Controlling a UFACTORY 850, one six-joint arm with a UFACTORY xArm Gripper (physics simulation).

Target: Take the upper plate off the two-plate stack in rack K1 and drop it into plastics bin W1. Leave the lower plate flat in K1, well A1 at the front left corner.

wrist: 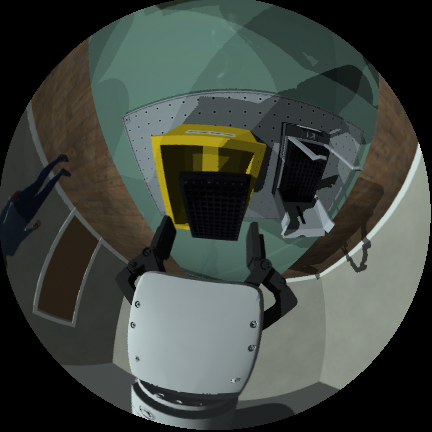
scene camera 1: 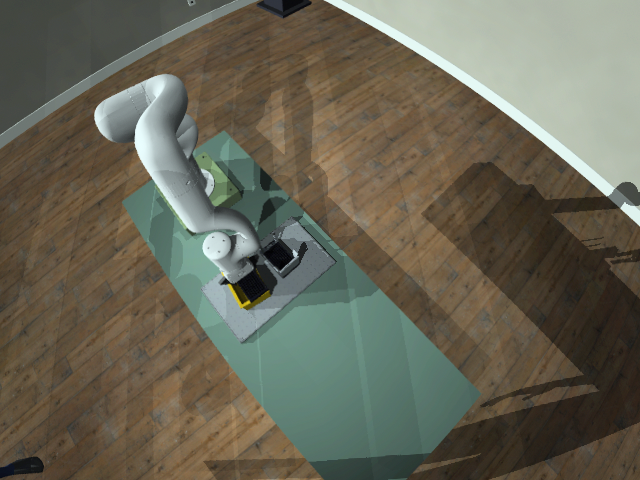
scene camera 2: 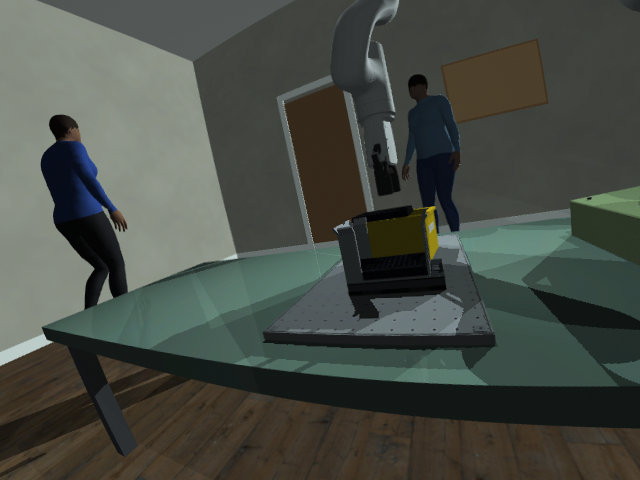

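Note:
My gripper [scene camera 2: 387,190] [wrist: 209,226] is open and empty, above and apart from the upper plate. The black upper plate [scene camera 1: 253,286] [scene camera 2: 387,212] [wrist: 217,205] lies over part of the opening of the yellow plastics bin W1 [scene camera 1: 259,299] [scene camera 2: 395,237] [wrist: 175,140]. In scene view 2 it stands out above the bin's rim; in the wrist view one end reaches past the bin's near edge. A black lower plate [scene camera 1: 279,255] [scene camera 2: 395,266] [wrist: 300,175] lies in the grey rack K1 [scene camera 1: 289,267] [scene camera 2: 349,258] [wrist: 305,230], looking flat. Its A1 mark is too small to read.
Bin and rack stand side by side on a grey perforated board [scene camera 1: 242,328] [scene camera 2: 377,338] [wrist: 142,130] on the green table [scene camera 1: 336,372] [scene camera 2: 206,320] [wrist: 140,60]. Raised grey guides of the rack [wrist: 322,212] stand beside its plate. Two people [scene camera 2: 77,180] [scene camera 2: 433,129] stand beyond the table.

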